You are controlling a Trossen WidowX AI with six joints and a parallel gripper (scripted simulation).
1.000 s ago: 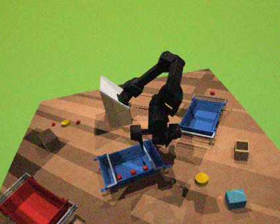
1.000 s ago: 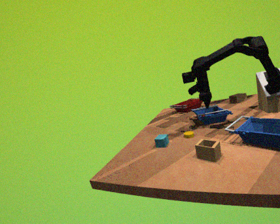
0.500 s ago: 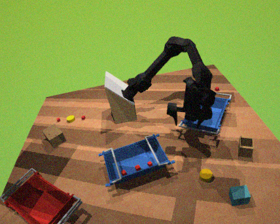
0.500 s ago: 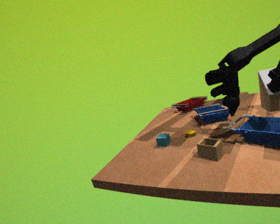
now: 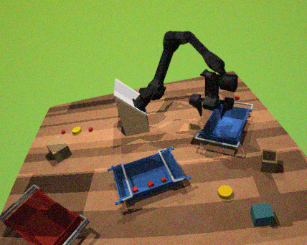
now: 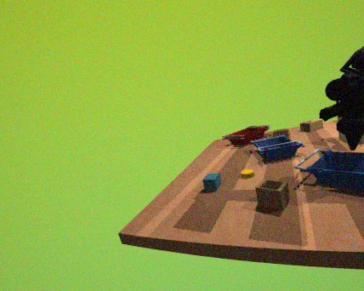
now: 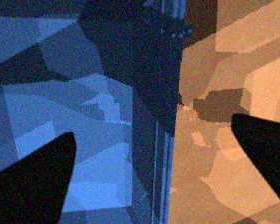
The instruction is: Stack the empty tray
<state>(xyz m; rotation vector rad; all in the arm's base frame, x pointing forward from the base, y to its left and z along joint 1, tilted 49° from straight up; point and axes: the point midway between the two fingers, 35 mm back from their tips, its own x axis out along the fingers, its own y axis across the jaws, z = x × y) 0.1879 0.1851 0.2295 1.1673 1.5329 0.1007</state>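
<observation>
My gripper tip is 7 cm to the right of the blue tray, 5 cm above it and 1 cm short of it. Also, from my gripper tip: brown box (28 cm ahead, 12 cm to the left, 8 cm below); then tan block (74 cm to the right, 16 cm behind, 6 cm below); then teal cube (47 cm ahead, 7 cm below, 3 cm to the right).
</observation>
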